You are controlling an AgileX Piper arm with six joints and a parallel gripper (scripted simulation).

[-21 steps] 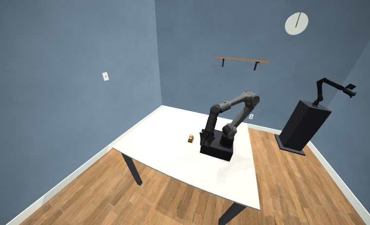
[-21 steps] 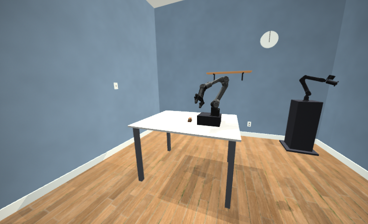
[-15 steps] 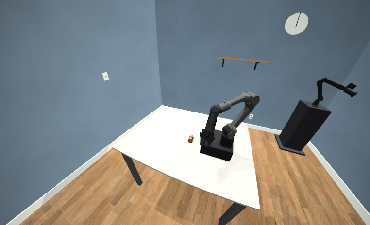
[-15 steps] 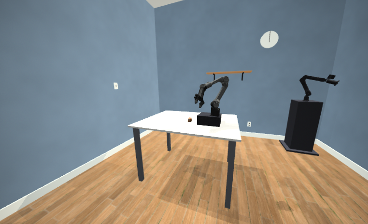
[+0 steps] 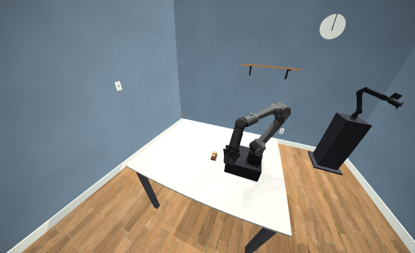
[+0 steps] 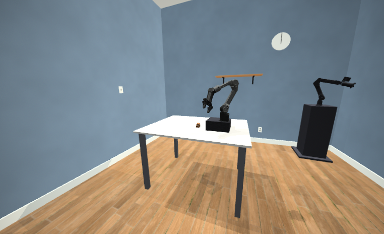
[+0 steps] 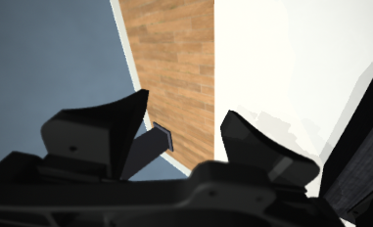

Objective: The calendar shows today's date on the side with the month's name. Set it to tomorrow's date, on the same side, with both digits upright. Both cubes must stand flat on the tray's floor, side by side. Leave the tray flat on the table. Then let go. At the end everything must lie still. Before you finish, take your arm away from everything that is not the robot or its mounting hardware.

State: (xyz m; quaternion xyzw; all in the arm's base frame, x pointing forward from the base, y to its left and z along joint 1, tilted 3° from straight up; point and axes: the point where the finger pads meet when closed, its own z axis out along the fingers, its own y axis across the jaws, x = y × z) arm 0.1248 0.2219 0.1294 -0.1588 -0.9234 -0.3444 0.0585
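Now: hand 17 cm short of the brown wooden cube, 26 cm to the left of it and 22 cm above it.
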